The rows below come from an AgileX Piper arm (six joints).
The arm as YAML. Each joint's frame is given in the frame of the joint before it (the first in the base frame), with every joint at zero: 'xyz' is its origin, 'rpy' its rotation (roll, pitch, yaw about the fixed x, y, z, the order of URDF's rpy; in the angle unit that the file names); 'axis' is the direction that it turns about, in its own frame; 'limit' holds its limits. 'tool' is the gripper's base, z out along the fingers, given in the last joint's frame.
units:
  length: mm
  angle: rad
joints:
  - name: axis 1
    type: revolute
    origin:
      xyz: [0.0, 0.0, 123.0]
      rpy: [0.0, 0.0, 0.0]
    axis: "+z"
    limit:
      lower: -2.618
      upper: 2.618
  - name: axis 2
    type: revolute
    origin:
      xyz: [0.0, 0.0, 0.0]
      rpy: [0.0, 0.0, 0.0]
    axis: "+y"
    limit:
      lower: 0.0
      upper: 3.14
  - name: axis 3
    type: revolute
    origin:
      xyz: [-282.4, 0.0, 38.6]
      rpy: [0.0, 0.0, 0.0]
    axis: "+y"
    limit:
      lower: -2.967
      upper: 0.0
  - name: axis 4
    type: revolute
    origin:
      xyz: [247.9, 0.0, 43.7]
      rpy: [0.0, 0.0, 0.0]
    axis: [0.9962, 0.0, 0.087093]
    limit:
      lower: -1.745
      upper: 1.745
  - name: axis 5
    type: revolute
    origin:
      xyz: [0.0, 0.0, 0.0]
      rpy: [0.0, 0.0, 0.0]
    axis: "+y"
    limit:
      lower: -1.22
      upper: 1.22
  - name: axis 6
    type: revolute
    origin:
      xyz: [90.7, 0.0, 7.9]
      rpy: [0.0, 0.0, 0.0]
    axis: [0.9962, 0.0, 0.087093]
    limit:
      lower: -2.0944
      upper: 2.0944
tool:
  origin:
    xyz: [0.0, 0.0, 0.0]
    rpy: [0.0, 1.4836, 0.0]
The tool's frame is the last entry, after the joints.
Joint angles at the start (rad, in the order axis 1, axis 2, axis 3, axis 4, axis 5, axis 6):
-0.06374, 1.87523, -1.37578, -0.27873, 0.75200, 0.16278
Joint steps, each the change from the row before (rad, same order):
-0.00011, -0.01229, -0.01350, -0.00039, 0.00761, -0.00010
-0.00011, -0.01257, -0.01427, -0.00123, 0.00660, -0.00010
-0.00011, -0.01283, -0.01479, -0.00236, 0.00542, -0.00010
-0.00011, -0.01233, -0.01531, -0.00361, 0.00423, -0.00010
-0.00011, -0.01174, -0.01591, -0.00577, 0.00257, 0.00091
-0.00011, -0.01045, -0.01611, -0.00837, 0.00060, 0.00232
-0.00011, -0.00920, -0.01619, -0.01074, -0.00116, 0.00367
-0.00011, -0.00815, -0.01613, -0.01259, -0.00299, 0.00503
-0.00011, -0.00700, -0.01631, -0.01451, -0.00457, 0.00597
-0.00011, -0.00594, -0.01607, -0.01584, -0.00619, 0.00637
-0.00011, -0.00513, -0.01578, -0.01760, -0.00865, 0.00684
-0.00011, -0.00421, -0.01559, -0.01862, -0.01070, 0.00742
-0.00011, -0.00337, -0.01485, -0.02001, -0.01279, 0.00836
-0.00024, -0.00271, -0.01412, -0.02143, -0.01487, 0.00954
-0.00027, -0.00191, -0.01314, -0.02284, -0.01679, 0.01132
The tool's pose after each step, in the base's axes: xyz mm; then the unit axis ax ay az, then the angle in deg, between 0 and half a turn. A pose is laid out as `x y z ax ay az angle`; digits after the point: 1 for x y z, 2 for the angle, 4 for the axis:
395.3 -42.6 227.4 0.0323 0.9937 -0.1069 155.27
395.6 -42.8 236.2 0.0337 0.9935 -0.1086 154.11
395.7 -43.1 245.3 0.0348 0.9933 -0.1106 152.85
395.9 -43.5 254.5 0.0356 0.9929 -0.1132 151.51
396.2 -44.0 263.8 0.0362 0.9925 -0.1165 150.08
396.5 -44.5 272.9 0.0367 0.9920 -0.1208 148.59
397.0 -45.3 281.6 0.0371 0.9914 -0.1258 147.05
397.6 -46.0 290.1 0.0377 0.9906 -0.1314 145.47
398.3 -46.9 298.4 0.0381 0.9897 -0.1377 143.84
399.1 -47.8 306.3 0.0382 0.9888 -0.1445 142.20
400.1 -48.8 314.1 0.0378 0.9877 -0.1519 140.48
401.1 -49.7 321.6 0.0372 0.9865 -0.1596 138.70
402.3 -50.6 328.8 0.0364 0.9852 -0.1676 136.89
403.6 -51.5 335.7 0.0354 0.9838 -0.1759 135.04
404.9 -52.5 342.2 0.0345 0.9823 -0.1843 133.17

